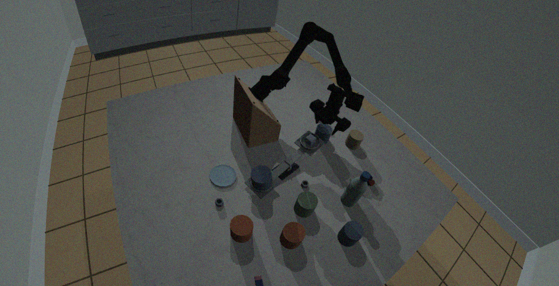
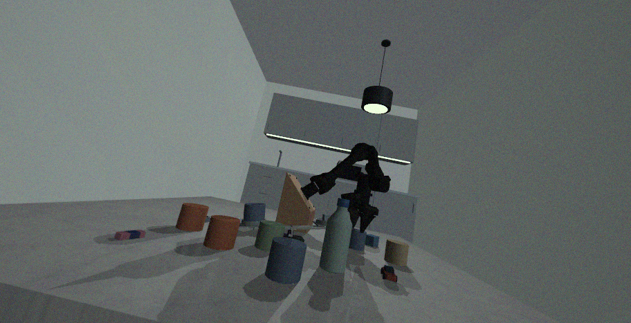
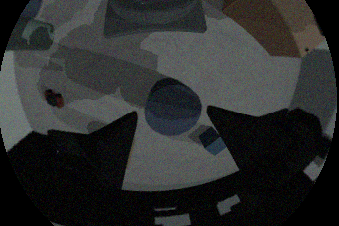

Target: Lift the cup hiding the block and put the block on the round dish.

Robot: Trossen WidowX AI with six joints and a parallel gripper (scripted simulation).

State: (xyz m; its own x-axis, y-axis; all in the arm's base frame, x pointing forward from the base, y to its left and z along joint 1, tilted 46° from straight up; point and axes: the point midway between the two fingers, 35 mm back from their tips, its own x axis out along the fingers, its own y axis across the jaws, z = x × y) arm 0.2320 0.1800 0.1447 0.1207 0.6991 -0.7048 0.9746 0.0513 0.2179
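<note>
The grey-blue block lies 120 mm to the right of my gripper tip, 40 mm ahead of it and 20 mm above it. Also, from my gripper tip: small balance 240 mm to the right, 70 mm ahead, 40 mm below; green bottle 310 mm ahead, 110 mm to the right, 50 mm above; tan cylinder 110 mm to the left, 90 mm ahead, 30 mm below.
</note>
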